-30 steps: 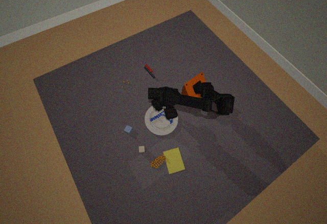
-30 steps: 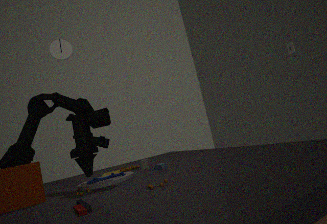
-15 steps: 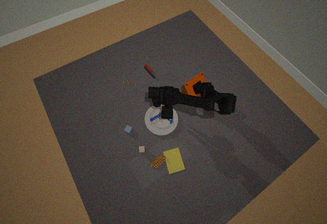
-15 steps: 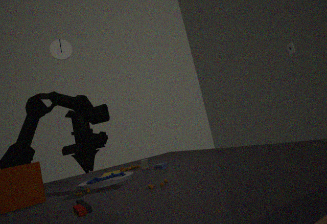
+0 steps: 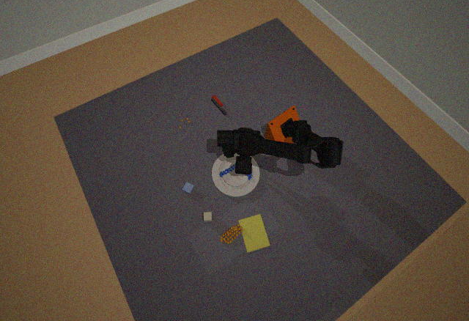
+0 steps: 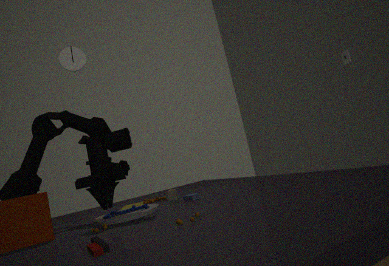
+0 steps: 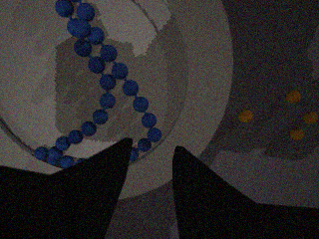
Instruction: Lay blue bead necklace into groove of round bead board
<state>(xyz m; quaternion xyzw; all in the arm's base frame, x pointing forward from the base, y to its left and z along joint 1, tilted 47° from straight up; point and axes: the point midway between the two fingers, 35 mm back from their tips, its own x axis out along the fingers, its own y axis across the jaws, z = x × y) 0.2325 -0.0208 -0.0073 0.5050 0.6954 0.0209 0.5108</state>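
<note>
Right now the round white bead board is 60 mm ahead of my gripper tip, 30 mm below it and 20 mm to the left of it. Round my gripper tip: cream cube (250 mm ahead, 100 mm to the left, 20 mm below); yellow sheet (250 mm to the left, 150 mm ahead, 40 mm below); light blue cube (250 mm ahead, 50 mm to the right, 30 mm below).
</note>
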